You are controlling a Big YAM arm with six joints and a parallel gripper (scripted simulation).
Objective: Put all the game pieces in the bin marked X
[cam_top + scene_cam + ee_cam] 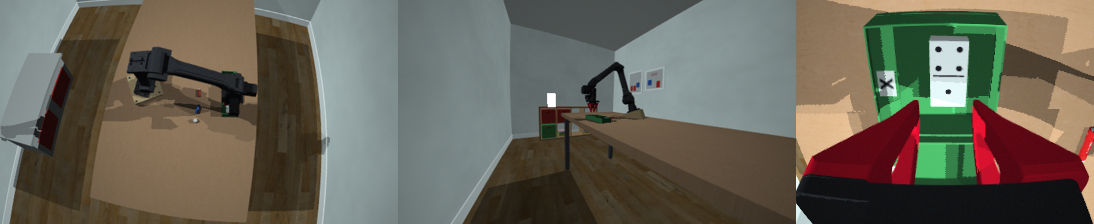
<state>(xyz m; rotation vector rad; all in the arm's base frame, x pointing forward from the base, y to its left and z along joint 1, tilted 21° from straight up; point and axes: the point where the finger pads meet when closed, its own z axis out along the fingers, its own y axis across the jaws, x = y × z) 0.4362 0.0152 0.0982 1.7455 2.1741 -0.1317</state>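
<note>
The white domino-like piece lies 50 mm below my hand. Also, from my hand: green bin 10 mm behind, 90 mm to the left, 50 mm below; then small red piece 160 mm behind, 60 mm to the left, 60 mm below; then blue cylinder 150 mm behind, 30 mm to the right, 60 mm below.
</note>
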